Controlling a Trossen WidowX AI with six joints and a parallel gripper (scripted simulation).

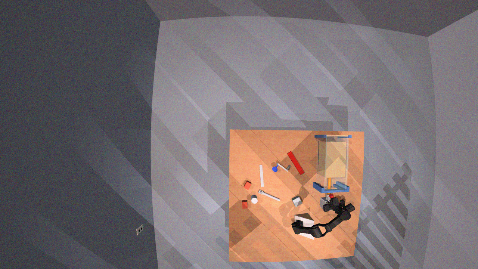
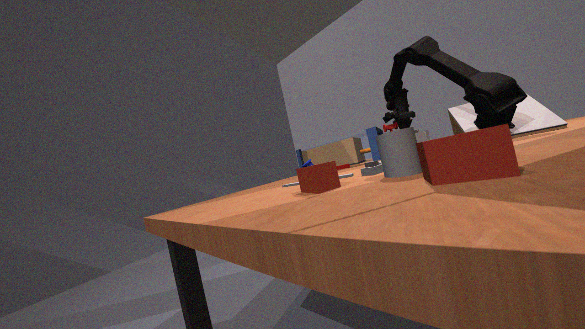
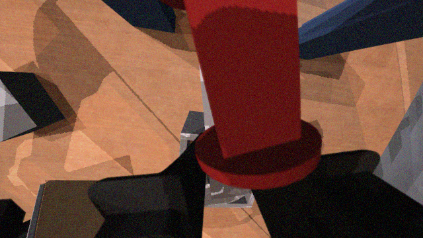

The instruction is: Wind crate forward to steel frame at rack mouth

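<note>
My gripper tip is 20 mm below the red-knobbed crank and 10 mm short of it. Also, from my gripper tip: grey winch (60 mm below, 60 mm behind, 10 mm to the right); blue steel frame (110 mm ahead, 30 mm to the right, 20 mm above); red grip (50 mm ahead, 50 mm above).
</note>
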